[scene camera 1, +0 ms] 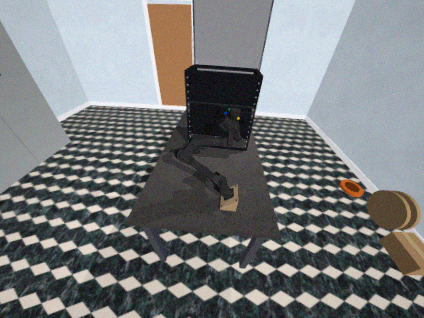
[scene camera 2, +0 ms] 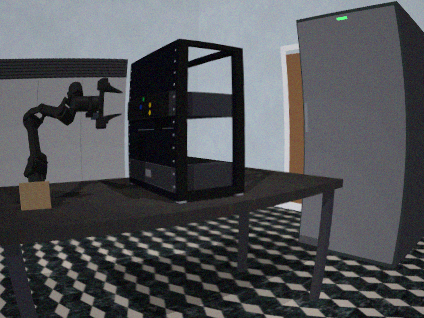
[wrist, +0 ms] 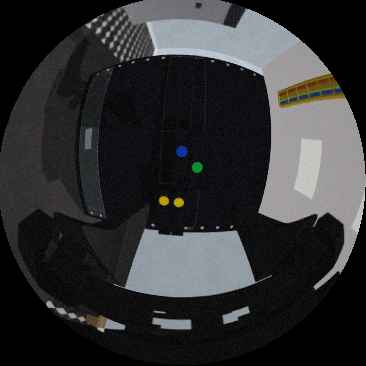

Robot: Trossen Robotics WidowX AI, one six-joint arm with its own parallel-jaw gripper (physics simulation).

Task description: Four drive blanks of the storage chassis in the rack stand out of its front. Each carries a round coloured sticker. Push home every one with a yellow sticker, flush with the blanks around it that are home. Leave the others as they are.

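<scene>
The black chassis (scene camera 2: 167, 103) sits at mid height in the rack (scene camera 1: 188, 100) (scene camera 2: 182, 130). On its front, two yellow stickers, the upper (scene camera 2: 150, 105) (wrist: 178, 202) and the lower (scene camera 1: 238, 118) (scene camera 2: 149, 113) (wrist: 164, 200), lie one above the other. A blue sticker (scene camera 1: 225, 113) (scene camera 2: 140, 107) (wrist: 181, 151) and a green sticker (scene camera 1: 229, 109) (scene camera 2: 143, 99) (wrist: 197, 167) lie to their left in scene camera 1, where the gripper hides the upper yellow. My gripper (scene camera 2: 121, 103) (wrist: 191, 207) is open and empty, fingers one above the other, just before the chassis front. How far each dark blank stands out is hard to tell.
The rack stands on the dark table (scene camera 1: 200, 210) (scene camera 2: 280, 185). A lower grey unit (scene camera 2: 155, 175) (wrist: 90, 165) is at the rack's bottom. The arm's base is at a wooden block (scene camera 1: 229, 204) (scene camera 2: 35, 196). A tall grey cabinet (scene camera 2: 350, 125) stands behind the table.
</scene>
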